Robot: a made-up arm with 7 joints. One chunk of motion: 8 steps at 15 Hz.
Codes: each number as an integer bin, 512 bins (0 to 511) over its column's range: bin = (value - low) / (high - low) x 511, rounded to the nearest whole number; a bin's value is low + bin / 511 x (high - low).
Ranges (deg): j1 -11.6..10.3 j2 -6.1..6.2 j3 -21.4..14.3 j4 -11..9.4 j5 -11.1..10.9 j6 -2.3..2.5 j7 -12.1..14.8
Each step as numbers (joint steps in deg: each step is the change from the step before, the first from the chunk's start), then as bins.
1 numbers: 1.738 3.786 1.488 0.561 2.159 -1.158 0.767
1 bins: 311 411 328 290 308 122 244
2 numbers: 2.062 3.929 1.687 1.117 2.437 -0.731 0.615
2 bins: 319 417 330 304 314 167 242
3 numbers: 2.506 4.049 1.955 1.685 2.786 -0.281 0.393
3 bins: 329 422 334 318 323 215 237
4 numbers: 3.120 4.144 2.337 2.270 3.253 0.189 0.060
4 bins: 343 426 340 332 333 265 231
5 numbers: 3.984 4.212 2.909 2.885 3.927 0.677 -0.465
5 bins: 364 428 348 348 349 317 221
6 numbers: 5.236 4.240 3.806 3.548 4.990 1.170 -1.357
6 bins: 393 430 361 364 374 369 204
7 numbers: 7.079 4.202 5.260 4.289 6.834 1.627 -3.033
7 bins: 436 428 382 383 417 418 172
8 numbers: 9.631 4.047 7.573 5.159 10.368 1.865 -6.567
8 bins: 495 422 415 405 499 443 105
